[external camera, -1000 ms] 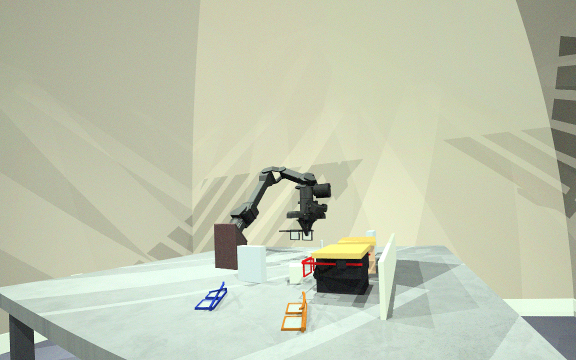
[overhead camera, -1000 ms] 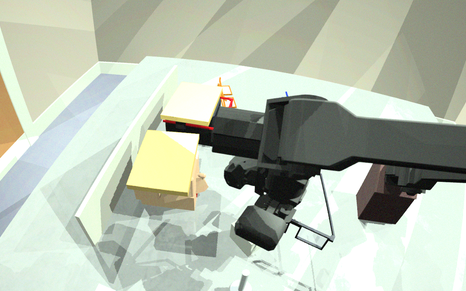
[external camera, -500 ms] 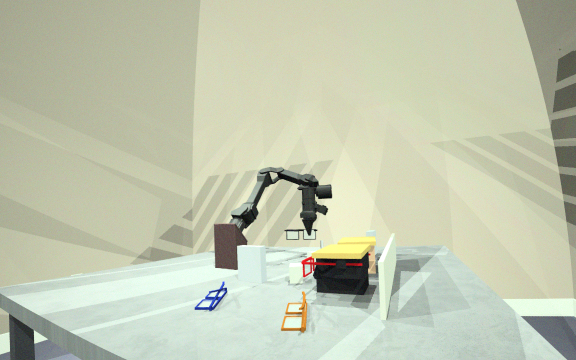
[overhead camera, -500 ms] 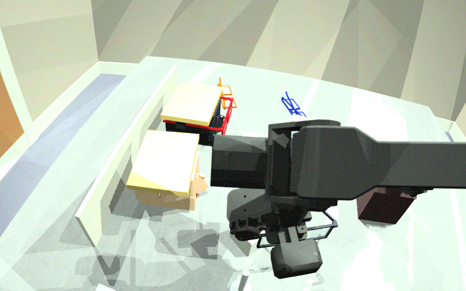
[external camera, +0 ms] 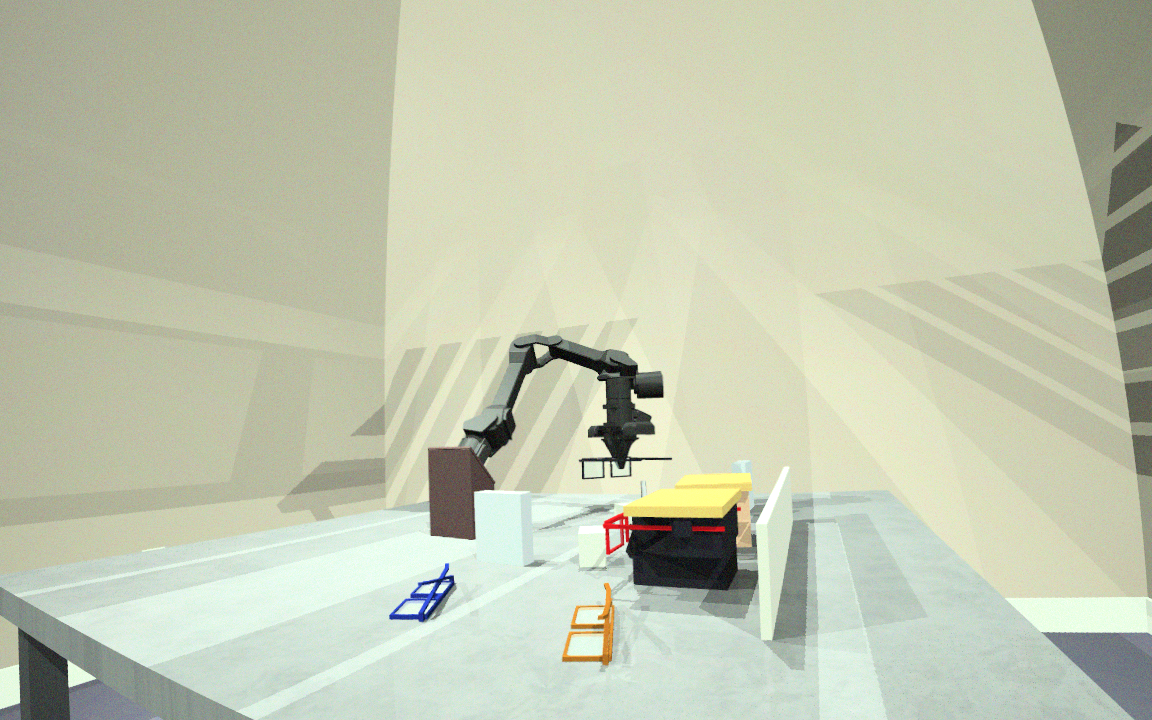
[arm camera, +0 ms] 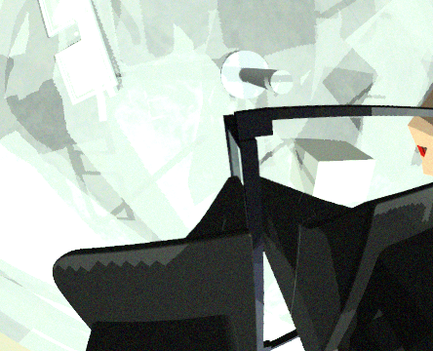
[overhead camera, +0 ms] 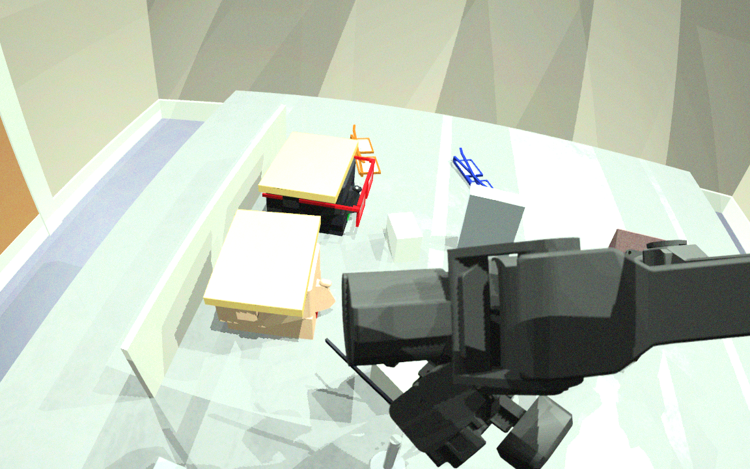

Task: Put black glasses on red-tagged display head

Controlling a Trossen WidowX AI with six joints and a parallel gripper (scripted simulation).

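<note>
Right now the white peg is 9 cm below my gripper tip, 5 cm ahead of it and 1 cm to the left of it. Also, from my gripper tip: white wall panel: 36 cm ahead, 29 cm to the right, 6 cm below; then tan display head: 22 cm ahead, 19 cm to the right, 6 cm below; then black display head: 40 cm to the right, 23 cm ahead, 6 cm below.
</note>
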